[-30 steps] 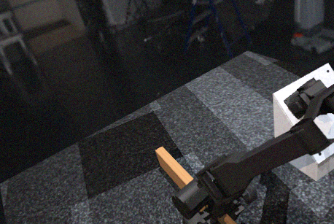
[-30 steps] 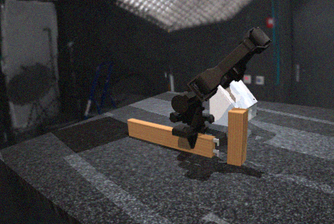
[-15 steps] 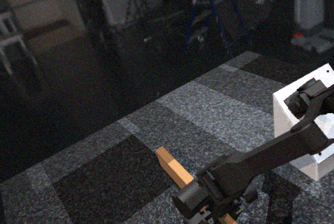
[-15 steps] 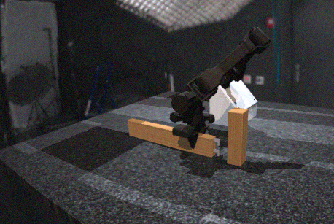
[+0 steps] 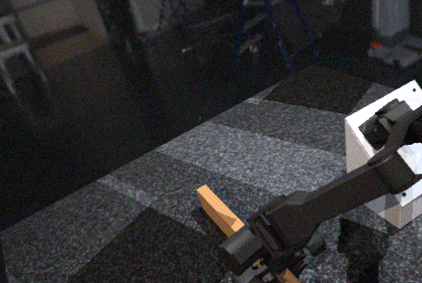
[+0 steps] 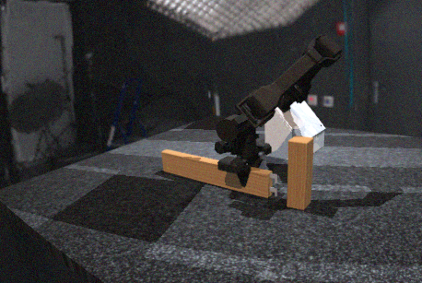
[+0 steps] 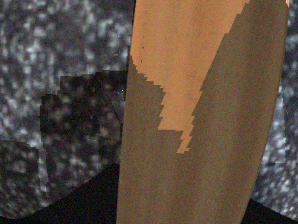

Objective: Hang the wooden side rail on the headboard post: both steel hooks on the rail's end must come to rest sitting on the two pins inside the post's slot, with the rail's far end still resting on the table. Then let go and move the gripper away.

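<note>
Now: gripper tip 16 cm to the right of the wooden headboard post, 6 cm below it and 1 cm short of it.
</note>
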